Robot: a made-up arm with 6 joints.
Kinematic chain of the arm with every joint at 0, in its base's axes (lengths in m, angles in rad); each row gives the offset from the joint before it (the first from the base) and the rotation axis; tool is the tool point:
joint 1: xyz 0 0 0.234 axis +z
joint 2: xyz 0 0 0 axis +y
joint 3: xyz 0 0 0.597 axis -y
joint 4: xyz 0 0 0 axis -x
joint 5: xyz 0.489 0 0 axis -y
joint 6: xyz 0 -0.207 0 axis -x
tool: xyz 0 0 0
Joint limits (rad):
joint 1: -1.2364..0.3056
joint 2: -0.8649..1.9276
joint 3: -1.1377..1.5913
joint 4: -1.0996..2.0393
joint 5: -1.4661..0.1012
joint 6: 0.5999..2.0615
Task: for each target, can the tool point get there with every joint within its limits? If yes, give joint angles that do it. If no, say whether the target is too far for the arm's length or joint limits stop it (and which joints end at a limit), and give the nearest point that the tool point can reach.
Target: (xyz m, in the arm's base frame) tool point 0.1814 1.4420 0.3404
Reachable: no: too far | nearest point -0.2234 0.9279 0.7878 | short by 0.793 m
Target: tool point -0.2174 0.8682 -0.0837
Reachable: no: joint limits stop it (at a limit: joint 1, joint 2, joint 3, joint 4) | nearest point 0.0538 0.1150 -0.1959 | short by 0.808 m
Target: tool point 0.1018 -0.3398 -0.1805
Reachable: yes | joints -0.8849 1.5333 -0.8978 0.8509 -0.4583 1.4321
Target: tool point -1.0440 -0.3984 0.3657
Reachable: no: joint limits stop it (at a limit: joint 1, joint 2, joint 3) | nearest point -0.9119 -0.3108 0.7715 | short by 0.436 m
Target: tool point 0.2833 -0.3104 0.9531
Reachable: yes | joints -0.4101 -0.1710 0.3244 -0.5924 -0.4580 1.2209
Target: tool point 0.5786 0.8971 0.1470
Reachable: no: joint limits stop it (at a limit: joint 1, joint 4) | nearest point 0.7555 0.3364 0.1470 | short by 0.588 m
